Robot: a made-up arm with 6 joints. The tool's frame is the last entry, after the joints.
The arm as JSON. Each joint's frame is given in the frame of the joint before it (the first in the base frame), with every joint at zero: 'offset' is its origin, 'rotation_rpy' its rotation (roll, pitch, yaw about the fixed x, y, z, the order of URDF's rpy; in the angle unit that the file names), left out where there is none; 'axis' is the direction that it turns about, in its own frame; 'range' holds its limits. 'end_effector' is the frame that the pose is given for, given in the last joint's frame.
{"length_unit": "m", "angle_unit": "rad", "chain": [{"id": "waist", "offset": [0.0, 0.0, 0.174], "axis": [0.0, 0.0, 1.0], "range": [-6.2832, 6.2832]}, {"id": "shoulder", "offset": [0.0, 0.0, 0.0], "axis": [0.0, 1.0, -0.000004], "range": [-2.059, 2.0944]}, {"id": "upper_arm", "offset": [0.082, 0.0, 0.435], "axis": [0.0, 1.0, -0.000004], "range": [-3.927, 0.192]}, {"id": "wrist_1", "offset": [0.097, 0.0, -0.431], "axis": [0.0, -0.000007, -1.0], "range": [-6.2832, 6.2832]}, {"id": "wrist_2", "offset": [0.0, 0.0, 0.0], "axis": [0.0, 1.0, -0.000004], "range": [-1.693, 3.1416]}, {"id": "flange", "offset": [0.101, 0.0, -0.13], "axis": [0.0, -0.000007, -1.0], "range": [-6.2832, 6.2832]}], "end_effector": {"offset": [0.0, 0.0, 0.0], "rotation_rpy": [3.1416, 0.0, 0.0]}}
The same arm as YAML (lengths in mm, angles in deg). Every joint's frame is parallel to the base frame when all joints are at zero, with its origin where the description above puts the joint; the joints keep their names.
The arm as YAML. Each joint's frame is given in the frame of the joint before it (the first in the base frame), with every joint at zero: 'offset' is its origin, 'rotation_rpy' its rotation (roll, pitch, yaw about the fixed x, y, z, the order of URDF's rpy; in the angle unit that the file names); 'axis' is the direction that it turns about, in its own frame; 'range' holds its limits. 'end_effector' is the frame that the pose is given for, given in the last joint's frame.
length_unit: mm
angle_unit: deg
chain:
  - id: waist
    offset: [0.0, 0.0, 174.0]
    rotation_rpy: [0.0, 0.0, 0.0]
    axis: "+z"
    range: [-360.0, 360.0]
  - id: shoulder
    offset: [0.0, 0.0, 0.0]
    rotation_rpy: [0.0, 0.0, 0.0]
    axis: "+y"
    range: [-117.97, 120.0]
  - id: upper_arm
    offset: [82.0, 0.0, 435.0]
    rotation_rpy: [0.0, 0.0, 0.0]
    axis: "+y"
    range: [-225.0, 11.0]
  - id: wrist_1
    offset: [97.0, 0.0, -431.0]
    rotation_rpy: [0.0, 0.0, 0.0]
    axis: "-z"
    range: [-360.0, 360.0]
  - id: wrist_2
    offset: [0.0, 0.0, 0.0]
    rotation_rpy: [0.0, 0.0, 0.0]
    axis: "+y"
    range: [-97.0, 180.0]
  - id: flange
    offset: [101.0, 0.0, -130.0]
    rotation_rpy: [0.0, 0.0, 0.0]
    axis: "-z"
    range: [-360.0, 360.0]
end_effector:
  offset: [0.0, 0.0, 0.0]
  rotation_rpy: [-180.0, 0.0, 0.0]

